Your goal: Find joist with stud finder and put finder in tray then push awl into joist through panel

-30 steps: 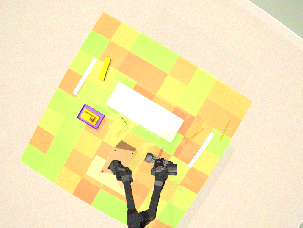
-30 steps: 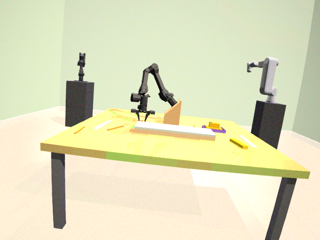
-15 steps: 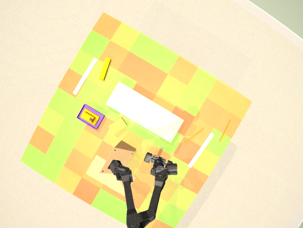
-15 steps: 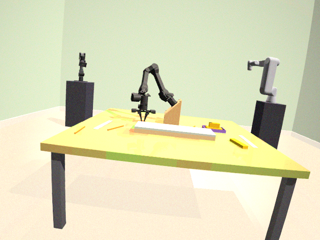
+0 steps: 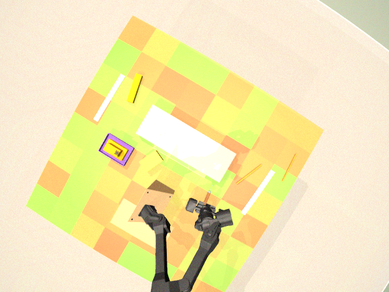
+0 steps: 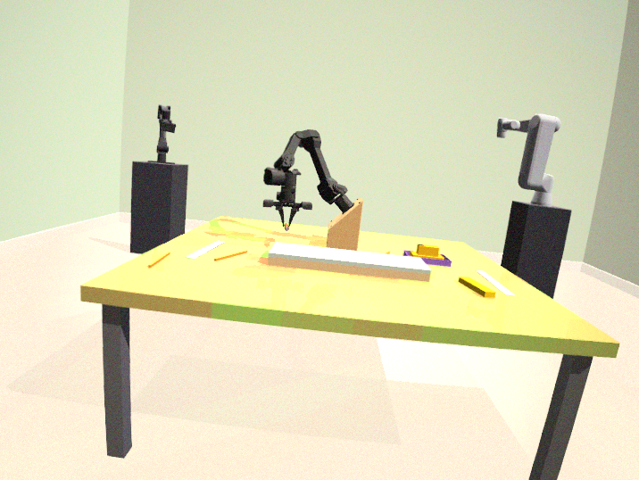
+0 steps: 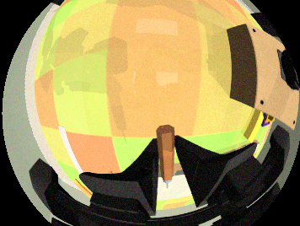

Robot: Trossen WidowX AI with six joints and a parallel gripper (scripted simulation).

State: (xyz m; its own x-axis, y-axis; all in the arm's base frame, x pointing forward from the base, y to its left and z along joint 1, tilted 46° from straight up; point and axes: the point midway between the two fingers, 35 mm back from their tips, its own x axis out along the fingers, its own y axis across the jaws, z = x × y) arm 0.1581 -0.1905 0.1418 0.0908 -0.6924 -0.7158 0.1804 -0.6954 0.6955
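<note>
Right now my gripper tip is 6 cm short of the awl and 1 cm to the right of it. Also, from my gripper tip: purple tray 56 cm to the left, 6 cm below, 3 cm behind; then yellow bar 65 cm to the left, 31 cm ahead, 7 cm below; then stud finder 54 cm to the left, 3 cm below, 3 cm behind.
</note>
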